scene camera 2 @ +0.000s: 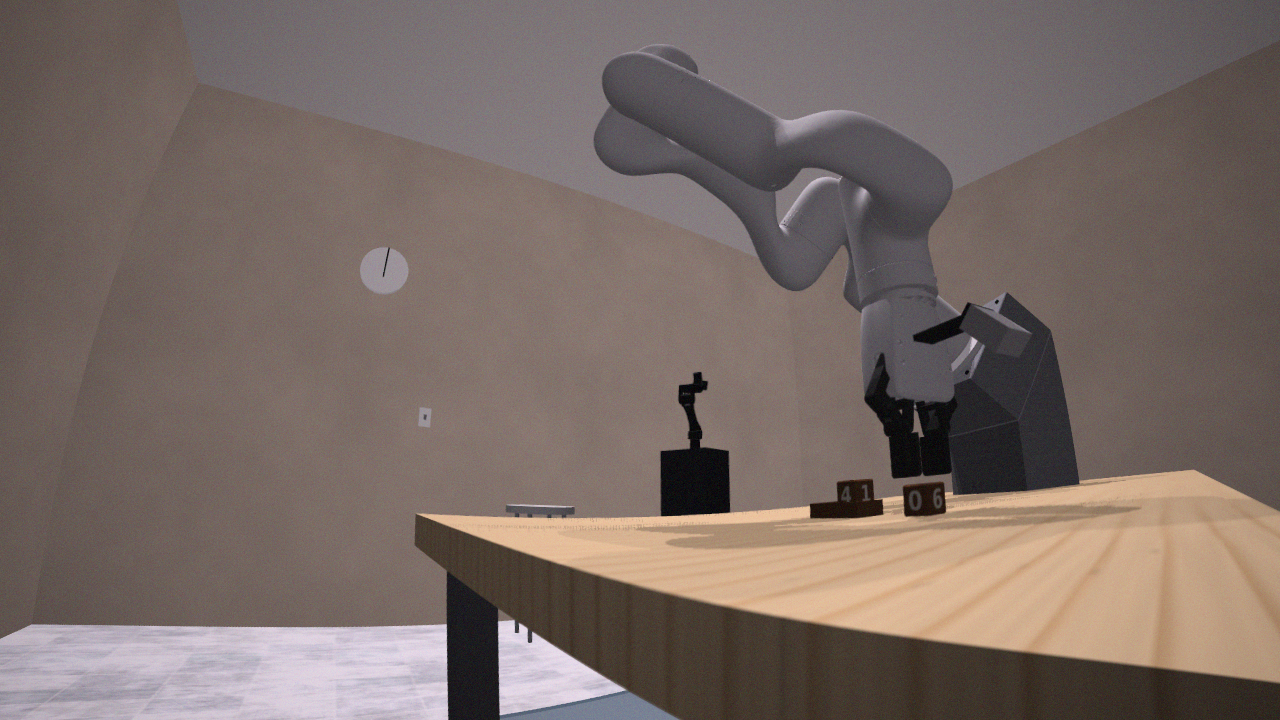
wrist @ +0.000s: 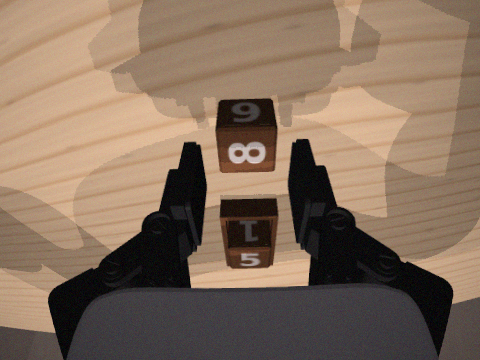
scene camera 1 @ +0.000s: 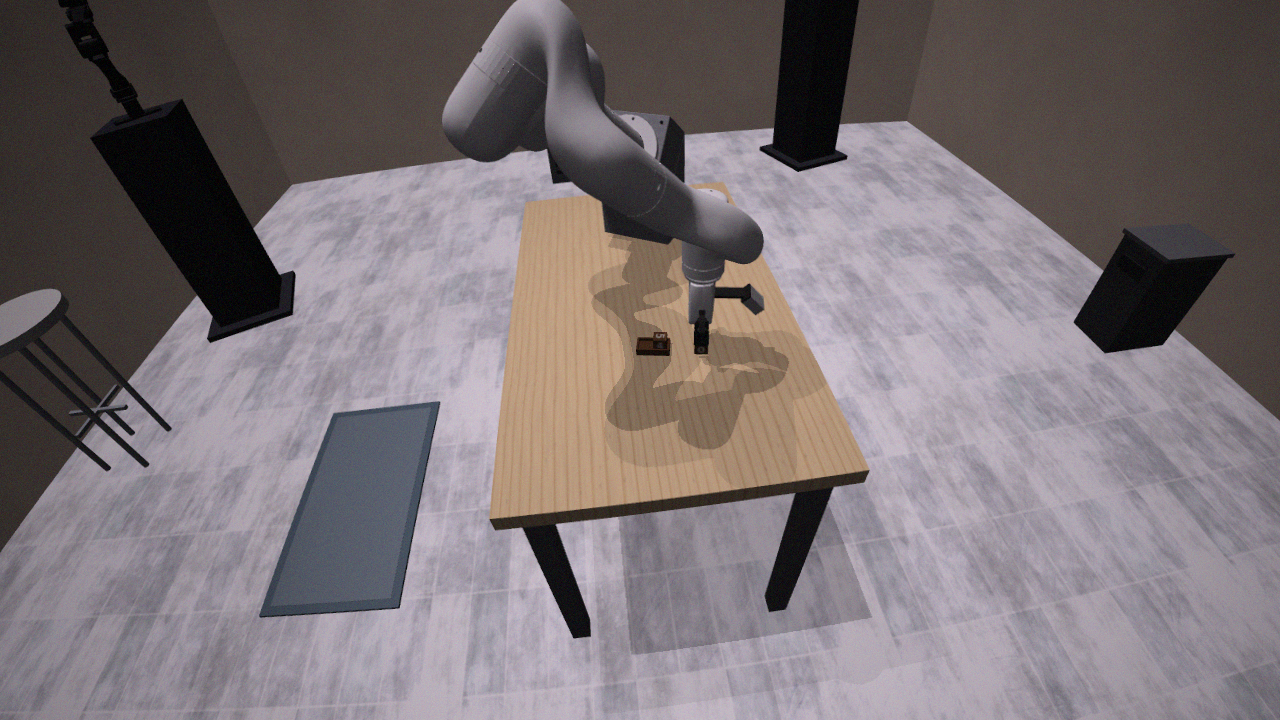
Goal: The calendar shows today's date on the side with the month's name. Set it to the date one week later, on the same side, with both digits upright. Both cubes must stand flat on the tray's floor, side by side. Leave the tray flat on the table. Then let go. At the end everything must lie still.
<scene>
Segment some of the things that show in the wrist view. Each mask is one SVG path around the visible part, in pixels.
My gripper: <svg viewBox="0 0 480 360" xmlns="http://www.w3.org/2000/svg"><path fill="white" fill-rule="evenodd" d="M453 289L444 278L408 261L406 263L402 262L393 250L356 227L353 214L345 208L337 207L326 167L324 165L316 165L309 139L297 139L296 142L292 142L288 175L288 192L296 243L300 243L301 250L305 250L311 255L308 286L191 288L187 258L193 252L197 252L197 246L201 246L207 182L201 145L197 145L196 142L184 142L178 169L170 169L168 172L159 211L152 212L144 218L141 232L107 255L96 269L91 268L55 287L49 294L48 305L64 360L439 360L453 300Z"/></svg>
A dark brown tray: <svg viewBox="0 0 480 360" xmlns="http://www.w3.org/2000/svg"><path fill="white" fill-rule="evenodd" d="M277 198L221 200L220 223L227 266L230 266L228 225L229 221L238 220L270 221L272 245L270 265L273 265L278 226Z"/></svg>
</scene>
